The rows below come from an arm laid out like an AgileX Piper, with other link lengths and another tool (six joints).
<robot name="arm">
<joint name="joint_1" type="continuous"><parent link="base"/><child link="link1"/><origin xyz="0.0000 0.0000 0.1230"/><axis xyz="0 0 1"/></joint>
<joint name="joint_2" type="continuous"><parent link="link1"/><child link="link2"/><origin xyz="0.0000 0.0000 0.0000"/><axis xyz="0 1 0"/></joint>
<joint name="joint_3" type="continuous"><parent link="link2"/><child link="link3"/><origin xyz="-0.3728 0.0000 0.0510"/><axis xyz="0 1 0"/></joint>
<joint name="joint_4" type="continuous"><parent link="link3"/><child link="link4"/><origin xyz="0.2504 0.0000 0.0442"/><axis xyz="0.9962 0 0.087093"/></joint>
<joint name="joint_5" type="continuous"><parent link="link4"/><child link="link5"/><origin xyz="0.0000 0.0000 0.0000"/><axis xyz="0 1 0"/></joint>
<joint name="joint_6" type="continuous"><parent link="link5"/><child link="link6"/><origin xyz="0.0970 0.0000 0.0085"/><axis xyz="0.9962 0 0.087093"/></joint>
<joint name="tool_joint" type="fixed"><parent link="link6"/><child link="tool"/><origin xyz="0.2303 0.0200 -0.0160" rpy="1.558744 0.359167 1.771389"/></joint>
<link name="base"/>
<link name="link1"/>
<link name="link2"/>
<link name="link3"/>
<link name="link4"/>
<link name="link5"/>
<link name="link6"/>
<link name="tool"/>
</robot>
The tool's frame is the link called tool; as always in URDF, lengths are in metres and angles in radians. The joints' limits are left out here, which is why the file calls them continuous.
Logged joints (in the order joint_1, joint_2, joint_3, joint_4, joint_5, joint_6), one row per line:
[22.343 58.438 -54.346 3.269 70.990 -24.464]
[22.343 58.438 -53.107 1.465 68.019 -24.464]
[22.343 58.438 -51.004 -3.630 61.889 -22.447]
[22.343 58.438 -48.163 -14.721 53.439 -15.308]
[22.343 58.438 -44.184 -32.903 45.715 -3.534]
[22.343 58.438 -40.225 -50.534 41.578 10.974]
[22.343 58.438 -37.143 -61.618 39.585 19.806]
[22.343 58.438 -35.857 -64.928 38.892 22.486]
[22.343 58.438 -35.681 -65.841 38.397 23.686]
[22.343 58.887 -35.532 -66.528 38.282 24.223]
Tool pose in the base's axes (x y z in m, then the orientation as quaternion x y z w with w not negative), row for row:
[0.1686 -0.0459 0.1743 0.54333 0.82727 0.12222 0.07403]
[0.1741 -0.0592 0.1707 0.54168 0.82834 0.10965 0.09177]
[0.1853 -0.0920 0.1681 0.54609 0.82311 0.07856 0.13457]
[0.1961 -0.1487 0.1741 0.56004 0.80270 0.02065 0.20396]
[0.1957 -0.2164 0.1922 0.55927 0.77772 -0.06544 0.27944]
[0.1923 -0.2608 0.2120 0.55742 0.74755 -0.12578 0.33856]
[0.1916 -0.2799 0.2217 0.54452 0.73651 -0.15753 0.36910]
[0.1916 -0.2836 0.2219 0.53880 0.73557 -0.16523 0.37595]
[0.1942 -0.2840 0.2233 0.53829 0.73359 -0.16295 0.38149]
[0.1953 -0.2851 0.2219 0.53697 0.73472 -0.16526 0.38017]
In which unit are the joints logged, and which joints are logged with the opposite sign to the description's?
The joints are logged in degrees. Opposite sign: joint_1.
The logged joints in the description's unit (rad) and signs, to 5 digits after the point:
[-0.38996 1.01994 -0.94852 0.05705 1.23901 -0.42698]
[-0.38996 1.01994 -0.92689 0.02557 1.18716 -0.42698]
[-0.38996 1.01994 -0.89019 -0.06336 1.08017 -0.39177]
[-0.38996 1.01994 -0.84060 -0.25693 0.93269 -0.26718]
[-0.38996 1.01994 -0.77116 -0.57427 0.79788 -0.06168]
[-0.38996 1.01994 -0.70206 -0.88198 0.72567 0.19153]
[-0.38996 1.01994 -0.64827 -1.07544 0.69089 0.34568]
[-0.38996 1.01994 -0.62582 -1.13321 0.67879 0.39245]
[-0.38996 1.01994 -0.62275 -1.14914 0.67015 0.41340]
[-0.38996 1.02777 -0.62015 -1.16113 0.66815 0.42277]

